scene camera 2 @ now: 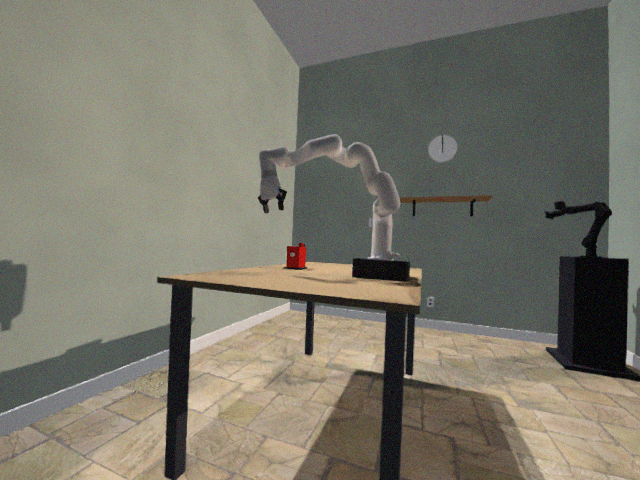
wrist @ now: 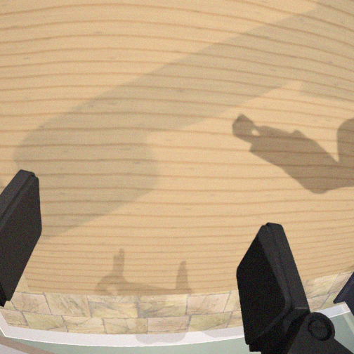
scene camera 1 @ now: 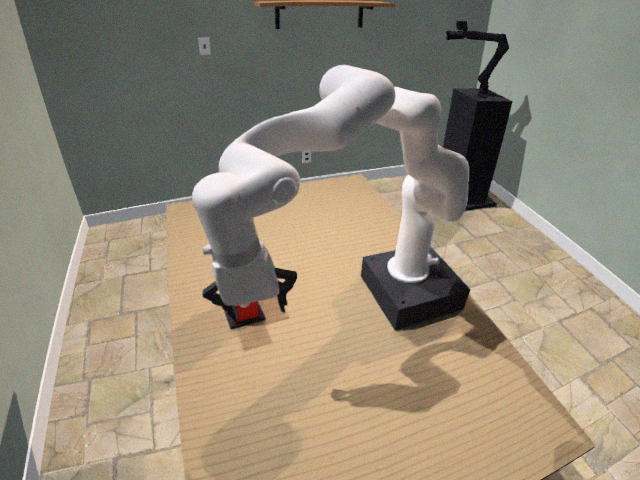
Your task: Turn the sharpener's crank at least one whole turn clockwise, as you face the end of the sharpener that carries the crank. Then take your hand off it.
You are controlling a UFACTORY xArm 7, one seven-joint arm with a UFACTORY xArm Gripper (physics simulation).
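The red sharpener stands upright on its black base on the table, left of the arm's base. In scene camera 1 the gripper's body covers its upper part and its crank. In scene camera 2 its face with a pale round spot shows, and a small red part sticks up above its top; the crank's grip cannot be made out. The gripper is open and empty, pointing down. It hangs well above the sharpener, apart from it, and to its left in scene camera 2. The sharpener does not show in the wrist view.
The wooden table carries the arm's black base block to the right of the sharpener. A black pedestal with a small black arm stands on the floor beyond. A wall shelf hangs behind.
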